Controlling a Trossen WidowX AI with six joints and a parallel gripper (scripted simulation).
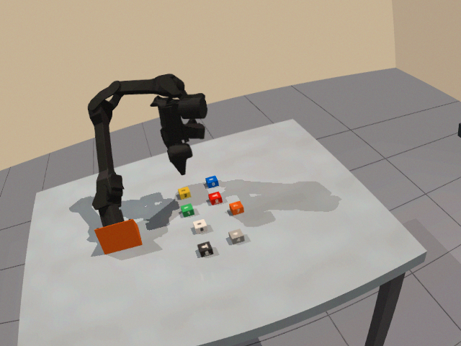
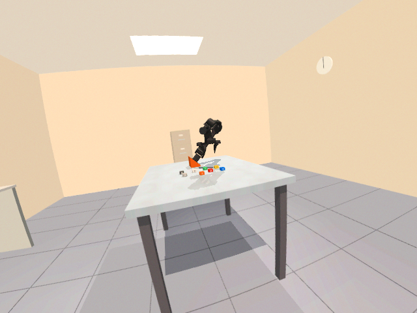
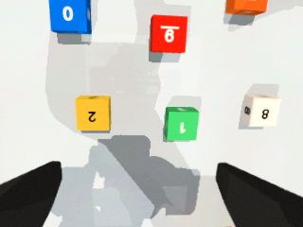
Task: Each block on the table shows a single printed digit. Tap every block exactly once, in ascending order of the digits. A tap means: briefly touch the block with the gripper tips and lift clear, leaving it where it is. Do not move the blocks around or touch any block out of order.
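The blue block is 110 mm below my gripper tip, 90 mm ahead of it and 60 mm to the left of it. The rest, counted from my gripper tip: green block 110 mm below, 50 mm to the right, 20 mm behind; yellow block 110 mm below, 50 mm to the left; red block 110 mm below, 80 mm ahead, 30 mm to the right.
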